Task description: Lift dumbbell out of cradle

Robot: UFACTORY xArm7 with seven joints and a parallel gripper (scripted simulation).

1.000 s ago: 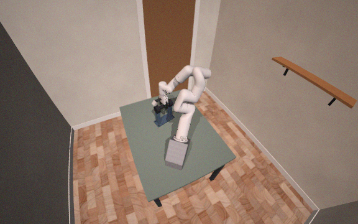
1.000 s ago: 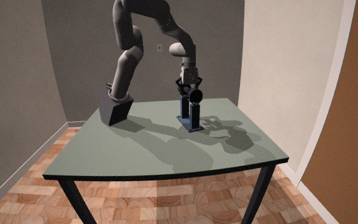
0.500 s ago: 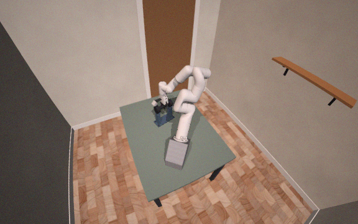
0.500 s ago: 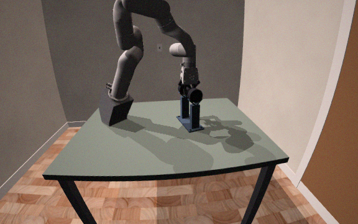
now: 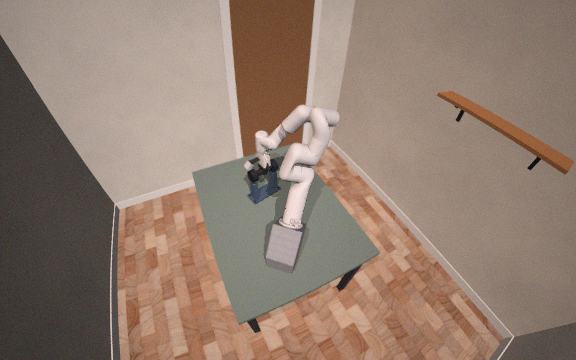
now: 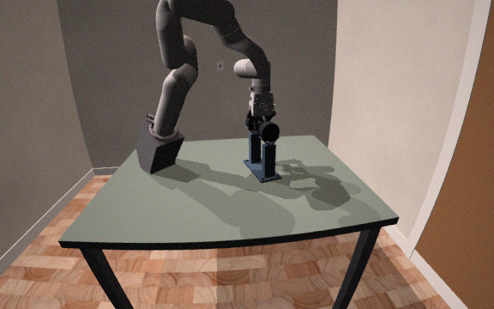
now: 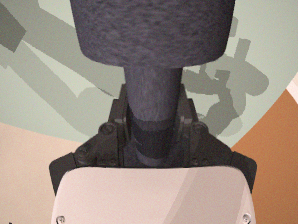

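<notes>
My gripper is now right at the black dumbbell. The rest, counted from my hand: blue cradle 12 cm below.
</notes>
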